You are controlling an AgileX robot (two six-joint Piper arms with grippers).
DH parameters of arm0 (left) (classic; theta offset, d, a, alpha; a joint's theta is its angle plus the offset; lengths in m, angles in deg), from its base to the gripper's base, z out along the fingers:
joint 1: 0 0.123 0 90
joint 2: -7.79 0 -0.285 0
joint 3: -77.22 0 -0.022 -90
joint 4: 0 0.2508 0 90
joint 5: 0 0 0.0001 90
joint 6: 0 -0.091 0 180
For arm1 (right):
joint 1: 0 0.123 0 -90
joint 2: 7.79 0 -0.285 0
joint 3: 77.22 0 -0.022 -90
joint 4: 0 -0.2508 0 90
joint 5: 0 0 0.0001 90
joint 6: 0 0.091 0 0
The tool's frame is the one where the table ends.
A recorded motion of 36 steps. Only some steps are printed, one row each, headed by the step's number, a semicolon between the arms.
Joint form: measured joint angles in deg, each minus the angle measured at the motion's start. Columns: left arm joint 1, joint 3, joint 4, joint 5, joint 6, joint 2; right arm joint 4, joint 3, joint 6, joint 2, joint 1, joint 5.
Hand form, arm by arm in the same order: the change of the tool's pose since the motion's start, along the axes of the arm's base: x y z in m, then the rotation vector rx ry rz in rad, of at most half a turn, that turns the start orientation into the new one. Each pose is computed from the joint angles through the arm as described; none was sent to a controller.
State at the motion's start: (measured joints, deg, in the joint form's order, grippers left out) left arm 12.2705 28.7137 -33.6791 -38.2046 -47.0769 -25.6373; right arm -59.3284 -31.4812 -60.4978 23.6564 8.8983 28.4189
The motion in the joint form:
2: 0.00 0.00 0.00 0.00 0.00 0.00; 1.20 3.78 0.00 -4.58 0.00 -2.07
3: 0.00 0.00 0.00 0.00 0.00 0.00; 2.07 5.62 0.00 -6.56 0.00 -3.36
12: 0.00 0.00 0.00 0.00 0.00 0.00; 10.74 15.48 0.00 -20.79 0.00 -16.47
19: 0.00 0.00 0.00 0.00 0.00 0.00; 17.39 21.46 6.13 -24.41 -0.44 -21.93
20: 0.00 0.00 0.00 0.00 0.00 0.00; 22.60 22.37 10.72 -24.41 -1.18 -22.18
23: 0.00 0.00 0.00 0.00 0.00 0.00; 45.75 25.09 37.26 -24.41 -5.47 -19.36
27: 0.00 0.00 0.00 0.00 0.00 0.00; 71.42 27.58 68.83 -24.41 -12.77 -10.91
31: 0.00 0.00 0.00 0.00 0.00 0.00; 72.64 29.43 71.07 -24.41 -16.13 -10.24
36: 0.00 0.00 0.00 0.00 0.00 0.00; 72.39 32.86 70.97 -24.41 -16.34 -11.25
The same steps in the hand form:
2: 0.0000 0.0000 0.0000 0.0000 0.0000 0.0000; -0.0103 -0.0046 -0.0143 -0.0081 -0.0344 -0.0349
3: 0.0000 0.0000 0.0000 0.0000 0.0000 0.0000; -0.0137 -0.0070 -0.0217 -0.0161 -0.0503 -0.0569
12: 0.0000 0.0000 0.0000 0.0000 0.0000 0.0000; -0.0355 -0.0290 -0.0545 -0.0757 -0.2764 -0.2744
19: 0.0000 0.0000 0.0000 0.0000 0.0000 0.0000; -0.0325 -0.0362 -0.0806 -0.0712 -0.2828 -0.3633
20: 0.0000 0.0000 0.0000 0.0000 0.0000 0.0000; -0.0305 -0.0374 -0.0860 -0.0885 -0.2675 -0.3861
23: 0.0000 0.0000 0.0000 0.0000 0.0000 0.0000; -0.0245 -0.0429 -0.1076 -0.0753 -0.1329 -0.4806
27: 0.0000 0.0000 0.0000 0.0000 0.0000 0.0000; -0.0225 -0.0583 -0.1352 -0.0248 0.0875 -0.7077
31: 0.0000 0.0000 0.0000 0.0000 0.0000 0.0000; -0.0219 -0.0622 -0.1469 -0.0147 0.1341 -0.7766
36: 0.0000 0.0000 0.0000 0.0000 0.0000 0.0000; -0.0197 -0.0622 -0.1656 -0.0240 0.1771 -0.7749

